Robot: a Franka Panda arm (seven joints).
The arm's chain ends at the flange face. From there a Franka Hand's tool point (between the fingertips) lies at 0.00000 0.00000 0.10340 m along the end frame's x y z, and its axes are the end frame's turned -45 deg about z.
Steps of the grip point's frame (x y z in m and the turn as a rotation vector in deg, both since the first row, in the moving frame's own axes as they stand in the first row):
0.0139, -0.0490, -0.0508, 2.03, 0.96, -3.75
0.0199, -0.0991, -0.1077, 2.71, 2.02, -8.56
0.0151, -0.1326, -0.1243, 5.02, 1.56, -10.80
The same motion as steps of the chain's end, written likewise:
-0.0233, -0.0407, -0.0507, 2.11, -0.76, -3.75
-0.0547, -0.0782, -0.1075, 3.34, -0.49, -8.56
-0.0779, -0.0965, -0.1239, 4.65, -2.45, -10.80

